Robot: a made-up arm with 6 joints.
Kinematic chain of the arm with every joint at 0, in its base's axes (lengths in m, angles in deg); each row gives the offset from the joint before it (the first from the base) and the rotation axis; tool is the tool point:
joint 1: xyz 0 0 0.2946 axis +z
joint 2: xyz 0 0 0 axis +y
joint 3: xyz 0 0 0.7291 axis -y
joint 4: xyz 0 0 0 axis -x
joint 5: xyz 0.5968 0 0 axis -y
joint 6: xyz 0 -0.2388 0 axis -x
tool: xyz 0 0 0
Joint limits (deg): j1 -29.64..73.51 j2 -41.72..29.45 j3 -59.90..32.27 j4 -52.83..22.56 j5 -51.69..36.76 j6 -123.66..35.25
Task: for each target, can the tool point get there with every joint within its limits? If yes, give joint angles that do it. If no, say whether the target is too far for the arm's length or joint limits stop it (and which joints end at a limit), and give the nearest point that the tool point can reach.
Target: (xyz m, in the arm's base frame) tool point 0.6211 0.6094 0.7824
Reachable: yes | joints 58.07 21.48 14.86 -30.92 -44.08 -94.47
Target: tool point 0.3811 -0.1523 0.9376
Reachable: yes | joints 13.79 -21.05 -25.21 1.41 21.41 -53.86
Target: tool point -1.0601 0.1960 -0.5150
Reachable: no: joint limits stop it (at a limit: joint 1, joint 2, joint 3, joint 4) | nearest point -0.0519 -0.1365 0.4718 | short by 1.449 m
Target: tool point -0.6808 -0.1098 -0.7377
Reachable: no: joint limits stop it (at a limit: joint 1, joint 2, joint 3, joint 4) | nearest point 0.0807 -0.2119 0.3306 | short by 1.316 m
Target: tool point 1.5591 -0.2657 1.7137
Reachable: no: too far | nearest point 0.9053 -0.1543 1.1186 | short by 0.891 m
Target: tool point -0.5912 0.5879 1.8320
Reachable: no: too far | nearest point -0.4643 0.0104 1.4377 | short by 0.711 m
